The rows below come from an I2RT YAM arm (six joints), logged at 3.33 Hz.
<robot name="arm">
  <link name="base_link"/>
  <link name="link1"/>
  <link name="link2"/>
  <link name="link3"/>
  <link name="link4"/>
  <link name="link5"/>
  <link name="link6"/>
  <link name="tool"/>
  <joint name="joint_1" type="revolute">
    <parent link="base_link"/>
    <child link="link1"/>
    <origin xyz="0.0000 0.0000 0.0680"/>
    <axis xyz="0 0 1"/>
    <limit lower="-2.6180" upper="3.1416"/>
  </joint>
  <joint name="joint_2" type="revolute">
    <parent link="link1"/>
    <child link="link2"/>
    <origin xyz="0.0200 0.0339 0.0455"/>
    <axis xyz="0 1 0"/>
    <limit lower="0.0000" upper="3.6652"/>
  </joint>
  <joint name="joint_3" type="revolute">
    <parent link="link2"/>
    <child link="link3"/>
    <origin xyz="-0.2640 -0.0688 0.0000"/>
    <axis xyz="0 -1 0"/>
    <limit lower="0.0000" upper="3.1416"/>
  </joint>
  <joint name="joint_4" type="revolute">
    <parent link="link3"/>
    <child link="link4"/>
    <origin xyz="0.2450 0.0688 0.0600"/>
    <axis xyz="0 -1 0"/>
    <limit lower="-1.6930" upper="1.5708"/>
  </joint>
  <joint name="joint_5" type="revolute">
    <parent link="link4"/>
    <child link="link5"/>
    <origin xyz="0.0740 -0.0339 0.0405"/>
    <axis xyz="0 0 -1"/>
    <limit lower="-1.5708" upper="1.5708"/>
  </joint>
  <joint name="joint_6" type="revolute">
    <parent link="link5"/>
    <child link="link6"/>
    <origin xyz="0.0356 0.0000 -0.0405"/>
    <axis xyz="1 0 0"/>
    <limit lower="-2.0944" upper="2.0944"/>
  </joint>
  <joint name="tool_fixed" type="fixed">
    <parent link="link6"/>
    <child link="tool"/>
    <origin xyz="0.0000 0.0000 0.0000" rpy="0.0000 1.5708 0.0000"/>
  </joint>
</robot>
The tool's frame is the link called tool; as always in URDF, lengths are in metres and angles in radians.
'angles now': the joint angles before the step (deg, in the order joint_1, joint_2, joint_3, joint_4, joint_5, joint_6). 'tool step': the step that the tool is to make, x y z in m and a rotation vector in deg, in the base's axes. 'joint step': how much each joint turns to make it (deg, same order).
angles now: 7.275 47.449 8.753 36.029 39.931 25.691
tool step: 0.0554 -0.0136 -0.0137 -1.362 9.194 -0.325
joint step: -5.865 22.773 8.611 5.877 -5.404 -1.646
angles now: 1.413 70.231 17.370 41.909 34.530 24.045
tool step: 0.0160 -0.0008 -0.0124 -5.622 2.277 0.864
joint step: -0.300 8.979 0.894 9.589 -0.159 -6.899
